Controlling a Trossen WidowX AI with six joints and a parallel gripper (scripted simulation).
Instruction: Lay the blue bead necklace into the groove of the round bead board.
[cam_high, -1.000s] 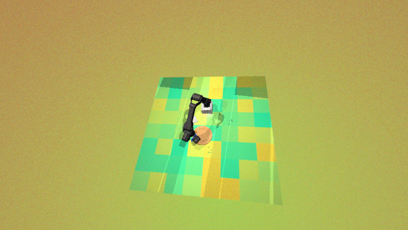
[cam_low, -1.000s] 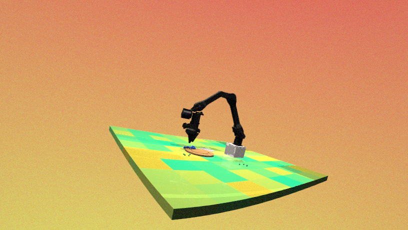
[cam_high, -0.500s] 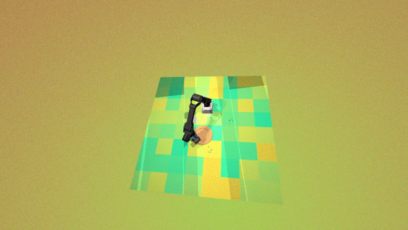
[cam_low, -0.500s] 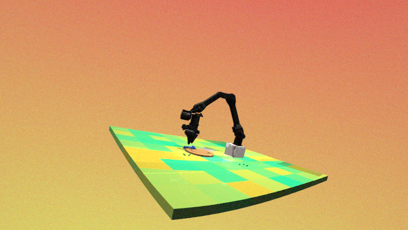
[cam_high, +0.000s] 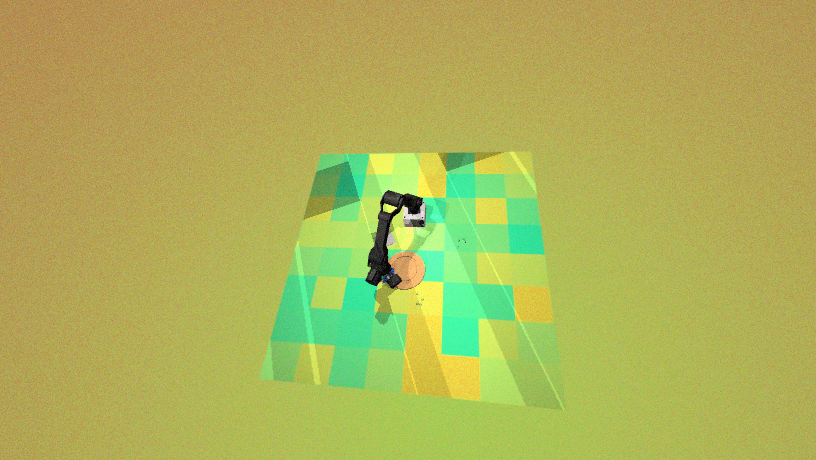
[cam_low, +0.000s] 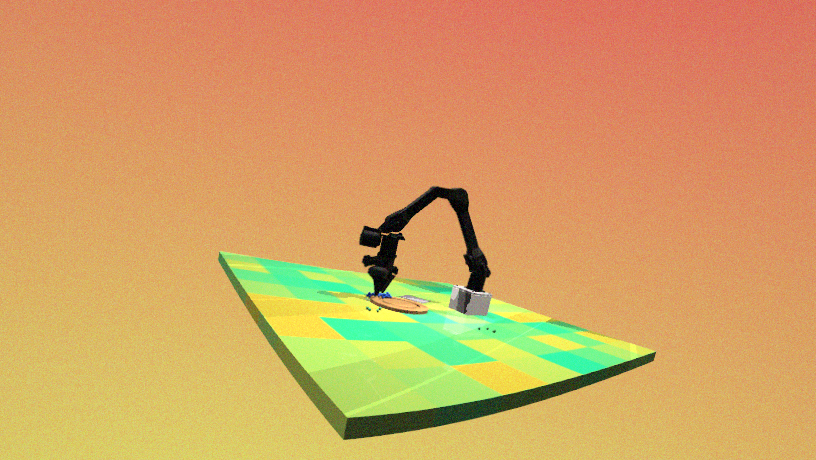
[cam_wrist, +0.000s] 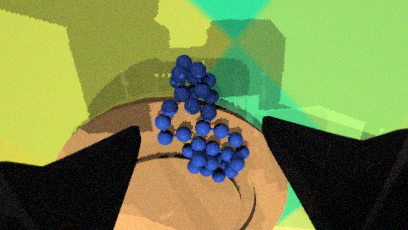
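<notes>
The round bead board is 80 mm to the left of my gripper tip, 30 mm behind it and 10 mm below it. Round my gripper tip: flat grey piece: 200 mm behind, 20 mm to the right, 20 mm below.
</notes>
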